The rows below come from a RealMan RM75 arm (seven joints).
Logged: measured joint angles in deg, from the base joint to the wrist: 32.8 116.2 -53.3 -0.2 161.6 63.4 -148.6; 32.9 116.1 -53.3 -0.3 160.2 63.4 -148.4; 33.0 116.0 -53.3 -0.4 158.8 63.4 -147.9; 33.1 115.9 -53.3 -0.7 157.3 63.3 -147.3; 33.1 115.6 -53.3 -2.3 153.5 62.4 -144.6; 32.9 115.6 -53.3 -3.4 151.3 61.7 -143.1; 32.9 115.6 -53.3 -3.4 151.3 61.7 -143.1; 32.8 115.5 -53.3 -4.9 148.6 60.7 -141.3; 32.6 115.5 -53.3 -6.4 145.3 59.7 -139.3; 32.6 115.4 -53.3 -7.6 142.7 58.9 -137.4; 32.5 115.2 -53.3 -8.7 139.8 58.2 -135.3; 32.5 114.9 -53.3 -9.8 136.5 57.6 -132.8; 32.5 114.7 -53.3 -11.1 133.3 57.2 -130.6; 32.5 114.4 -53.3 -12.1 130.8 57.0 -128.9; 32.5 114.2 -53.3 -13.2 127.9 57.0 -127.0; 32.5 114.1 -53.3 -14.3 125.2 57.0 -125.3; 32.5 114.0 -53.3 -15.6 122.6 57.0 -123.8; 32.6 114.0 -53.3 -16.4 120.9 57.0 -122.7; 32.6 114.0 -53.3 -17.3 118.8 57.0 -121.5
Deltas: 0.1 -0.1 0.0 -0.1 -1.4 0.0 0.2; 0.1 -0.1 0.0 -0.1 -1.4 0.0 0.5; 0.1 -0.1 0.0 -0.3 -1.5 -0.1 0.6; 0.0 -0.3 0.0 -1.6 -3.8 -0.9 2.7; -0.2 0.0 0.0 -1.1 -2.2 -0.7 1.5; 0.0 0.0 0.0 0.0 0.0 0.0 0.0; -0.1 -0.1 0.0 -1.5 -2.7 -1.0 1.8; -0.2 0.0 0.0 -1.5 -3.3 -1.0 2.0; 0.0 -0.1 0.0 -1.2 -2.6 -0.8 1.9; -0.1 -0.2 0.0 -1.1 -2.9 -0.7 2.1; 0.0 -0.3 0.0 -1.1 -3.3 -0.6 2.5; 0.0 -0.2 0.0 -1.3 -3.2 -0.4 2.2; 0.0 -0.3 0.0 -1.0 -2.5 -0.2 1.7; 0.0 -0.2 0.0 -1.1 -2.9 0.0 1.9; 0.0 -0.1 0.0 -1.1 -2.7 0.0 1.7; 0.0 -0.1 0.0 -1.3 -2.6 0.0 1.5; 0.1 0.0 0.0 -0.8 -1.7 0.0 1.1; 0.0 0.0 0.0 -0.9 -2.1 0.0 1.2
